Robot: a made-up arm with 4 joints.
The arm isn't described. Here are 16 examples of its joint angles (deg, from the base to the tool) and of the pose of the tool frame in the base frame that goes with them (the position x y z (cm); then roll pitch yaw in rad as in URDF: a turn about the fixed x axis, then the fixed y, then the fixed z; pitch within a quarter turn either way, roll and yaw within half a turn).
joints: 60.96 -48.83 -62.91 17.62
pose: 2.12 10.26 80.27 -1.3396 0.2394 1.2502
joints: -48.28 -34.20 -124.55 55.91
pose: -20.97 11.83 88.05 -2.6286 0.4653 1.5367
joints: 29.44 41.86 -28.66 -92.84
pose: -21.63 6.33 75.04 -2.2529 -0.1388 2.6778
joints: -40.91 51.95 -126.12 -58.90
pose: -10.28 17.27 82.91 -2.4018 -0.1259 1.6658
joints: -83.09 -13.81 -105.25 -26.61
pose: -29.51 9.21 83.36 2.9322 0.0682 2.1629
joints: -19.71 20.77 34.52 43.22
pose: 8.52 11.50 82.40 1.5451 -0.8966 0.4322
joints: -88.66 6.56 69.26 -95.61
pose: -1.87 1.22 86.37 0.5834 -0.1109 0.1830
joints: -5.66 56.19 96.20 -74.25
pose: 4.86 -3.48 69.16 -0.2080 0.4502 -0.3050
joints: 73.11 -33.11 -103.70 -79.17
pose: 2.54 -8.48 78.92 -0.1439 -0.3554 -0.2722
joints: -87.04 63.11 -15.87 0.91
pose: 11.66 3.83 87.64 1.3171 -0.6970 0.1341
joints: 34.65 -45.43 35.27 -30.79
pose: -1.51 12.35 74.96 3.0240 0.1062 0.9574
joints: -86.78 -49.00 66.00 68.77
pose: -24.83 -8.14 100.87 -1.3020 -0.2726 -2.1140
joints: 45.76 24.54 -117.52 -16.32
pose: -9.24 19.72 79.22 -0.9824 0.0114 1.7927
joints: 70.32 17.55 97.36 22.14
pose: -3.10 13.79 60.77 1.6117 0.0468 0.7745
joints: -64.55 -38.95 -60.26 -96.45
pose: -23.88 -6.61 81.69 2.5577 0.2422 -2.9563
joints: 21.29 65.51 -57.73 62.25
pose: -8.72 -0.32 52.96 1.3088 0.5391 -0.6816
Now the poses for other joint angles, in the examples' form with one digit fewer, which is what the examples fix.
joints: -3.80 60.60 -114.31 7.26
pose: -10.2 17.0 61.2 -1.938 1.243 1.623
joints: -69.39 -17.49 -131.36 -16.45
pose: -28.8 6.9 91.7 -2.768 -0.149 2.249
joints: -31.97 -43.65 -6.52 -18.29
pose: -12.3 13.1 89.3 2.512 -0.478 1.382
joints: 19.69 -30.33 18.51 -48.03
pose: -9.1 13.3 77.0 2.929 0.060 1.485
